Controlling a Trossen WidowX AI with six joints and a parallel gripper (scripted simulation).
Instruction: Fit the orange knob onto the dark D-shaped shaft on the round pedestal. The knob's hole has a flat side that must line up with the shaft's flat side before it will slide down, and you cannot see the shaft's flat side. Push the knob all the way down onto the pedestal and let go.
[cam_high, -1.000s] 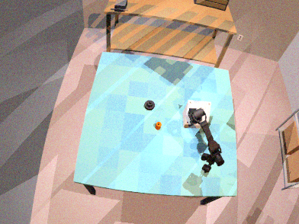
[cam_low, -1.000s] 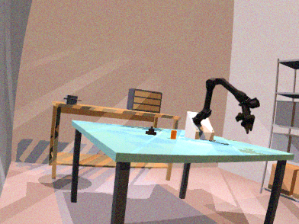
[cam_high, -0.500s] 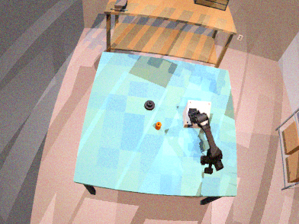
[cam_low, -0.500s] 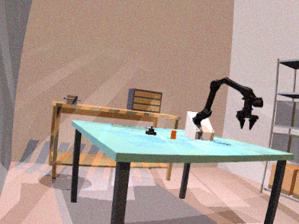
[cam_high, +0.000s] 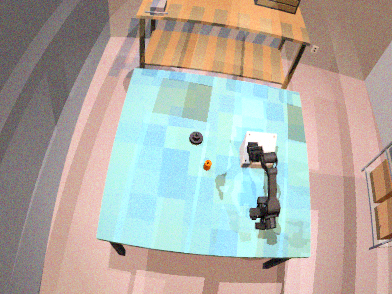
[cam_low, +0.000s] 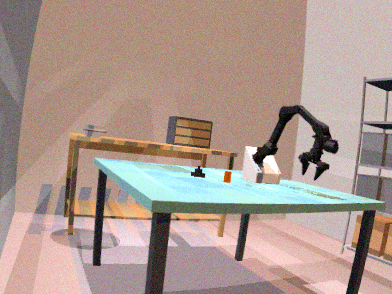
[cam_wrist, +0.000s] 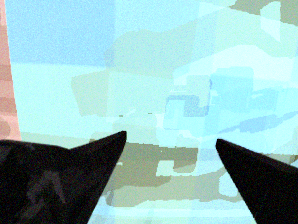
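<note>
The orange knob lies 27 cm ahead of my gripper tip, 34 cm to the right of it and 6 cm below it. Also, from my gripper tip: round dark pedestal: 33 cm ahead, 53 cm to the right, 6 cm below.
</note>
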